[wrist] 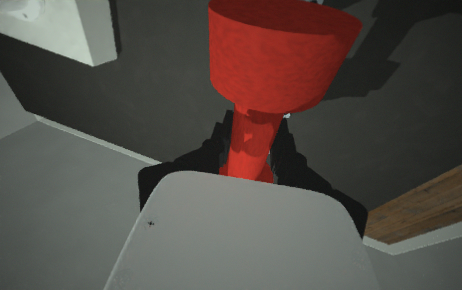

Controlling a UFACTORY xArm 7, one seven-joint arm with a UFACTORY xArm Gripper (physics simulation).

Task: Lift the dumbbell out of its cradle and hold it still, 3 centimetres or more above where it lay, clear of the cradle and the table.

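Frame: origin at the arm's base, x ahead, y right, z down, level; centimetres.
Where they show: gripper, fingertip midpoint: [253,126].
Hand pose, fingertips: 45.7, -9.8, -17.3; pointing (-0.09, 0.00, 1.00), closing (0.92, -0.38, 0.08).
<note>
After its pixels a point has its place, as x, y, z.
The red dumbbell [277,65] {43.5, -16.4, -23.1} fills the upper middle of the wrist view, with its near round head facing up the picture and its handle running down between the fingers. Part of the far head shows low beside the handle; the rest is hidden by the grey gripper body. My gripper [253,126] {45.7, -9.8, -17.3} is shut on the handle, with one black finger on each side. The cradle is mostly hidden and cannot be made out clearly; small pale bits show at the top edge behind the dumbbell and beside the handle. The height above the table cannot be measured from this view.
A pale block-like object [75,30] {11.1, 3.0, 0.7} stands on the dark table top [150,100] {23.8, 15.7, 8.2} at the upper left. Dark shadows lie on the table at the upper right. A wooden surface [415,210] shows beyond the table at the lower right.
</note>
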